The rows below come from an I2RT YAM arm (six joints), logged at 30 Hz.
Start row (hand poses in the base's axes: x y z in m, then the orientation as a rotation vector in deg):
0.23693 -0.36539 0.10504 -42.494 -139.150 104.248
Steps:
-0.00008 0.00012 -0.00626 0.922 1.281 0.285
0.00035 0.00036 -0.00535 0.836 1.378 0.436
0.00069 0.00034 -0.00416 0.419 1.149 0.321
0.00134 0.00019 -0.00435 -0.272 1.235 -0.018
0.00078 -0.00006 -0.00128 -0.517 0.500 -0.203
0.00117 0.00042 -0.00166 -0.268 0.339 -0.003
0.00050 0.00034 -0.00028 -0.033 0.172 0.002
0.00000 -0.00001 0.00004 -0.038 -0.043 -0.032
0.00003 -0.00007 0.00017 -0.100 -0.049 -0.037
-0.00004 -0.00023 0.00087 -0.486 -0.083 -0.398
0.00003 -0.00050 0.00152 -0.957 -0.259 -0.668
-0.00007 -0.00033 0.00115 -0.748 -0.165 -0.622
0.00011 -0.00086 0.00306 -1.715 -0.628 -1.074
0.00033 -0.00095 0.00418 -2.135 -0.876 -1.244
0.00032 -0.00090 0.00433 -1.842 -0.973 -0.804
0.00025 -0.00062 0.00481 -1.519 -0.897 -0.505
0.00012 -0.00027 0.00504 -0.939 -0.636 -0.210
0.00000 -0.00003 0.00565 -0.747 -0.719 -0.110
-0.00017 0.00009 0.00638 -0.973 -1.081 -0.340
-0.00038 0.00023 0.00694 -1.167 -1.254 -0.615
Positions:
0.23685 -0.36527 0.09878 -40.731 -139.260 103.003
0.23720 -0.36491 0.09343 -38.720 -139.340 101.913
0.23789 -0.36457 0.08927 -37.125 -139.154 101.354
0.23923 -0.36438 0.08492 -35.887 -138.145 101.570
0.24001 -0.36444 0.08364 -35.644 -137.291 102.113
0.24118 -0.36402 0.08198 -35.324 -136.871 102.422
0.24168 -0.36368 0.08170 -35.147 -136.737 102.445
0.24168 -0.36369 0.08174 -35.231 -136.713 102.487
0.24171 -0.36376 0.08191 -35.333 -136.642 102.609
0.24167 -0.36399 0.08278 -35.903 -136.037 103.094
0.24170 -0.36449 0.08430 -36.999 -134.982 104.096
0.24163 -0.36482 0.08545 -37.919 -134.049 104.827
0.24174 -0.36568 0.08851 -39.917 -132.297 106.646
0.24207 -0.36663 0.09269 -42.401 -130.178 108.915
0.24239 -0.36753 0.09702 -44.514 -128.631 110.970
0.24264 -0.36815 0.10183 -46.212 -127.495 112.720
0.24276 -0.36842 0.10687 -47.261 -126.903 113.843
0.24276 -0.36845 0.11252 -48.295 -126.583 114.766
0.24259 -0.36836 0.11890 -50.004 -126.051 115.880
0.24221 -0.36813 0.12584 -52.201 -125.174 117.111

